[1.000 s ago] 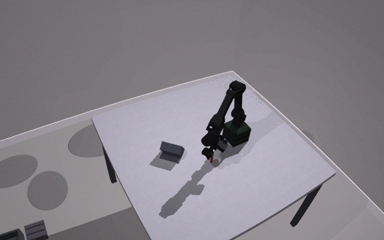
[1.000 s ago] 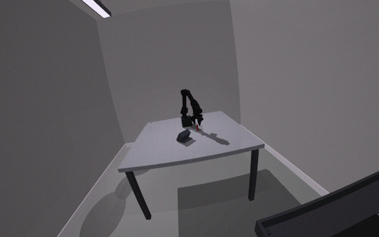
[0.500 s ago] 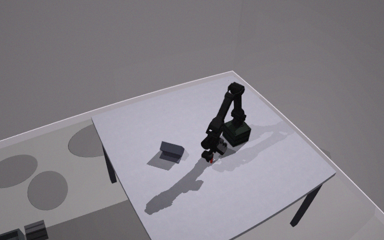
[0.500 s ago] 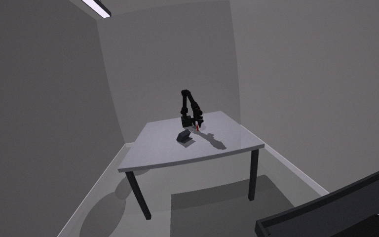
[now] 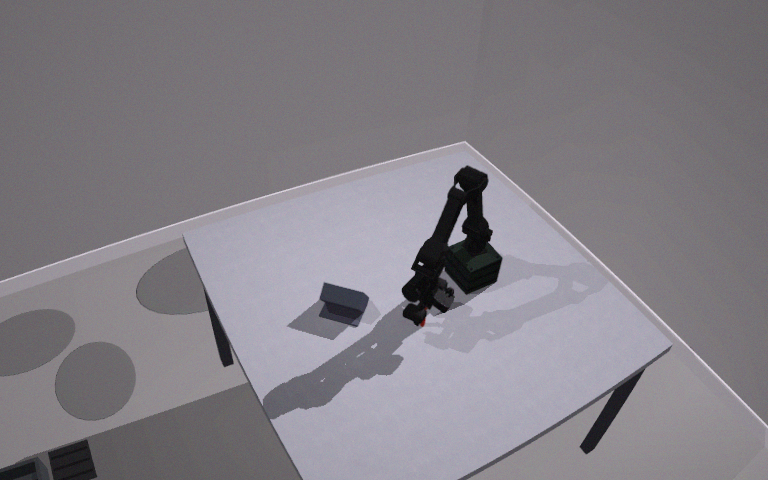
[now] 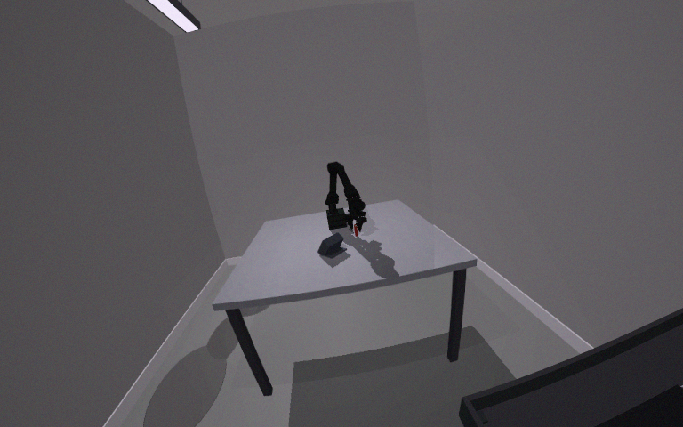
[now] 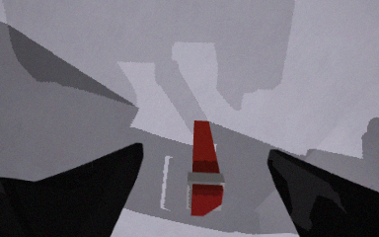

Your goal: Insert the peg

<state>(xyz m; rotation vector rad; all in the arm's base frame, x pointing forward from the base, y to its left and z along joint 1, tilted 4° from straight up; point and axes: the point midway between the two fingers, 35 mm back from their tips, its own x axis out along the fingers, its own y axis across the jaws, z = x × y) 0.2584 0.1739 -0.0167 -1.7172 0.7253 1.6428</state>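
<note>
My gripper tip is 210 mm short of the panel and 150 mm to the left of it. Also, from my gripper tip: peg 20 mm above.
</note>
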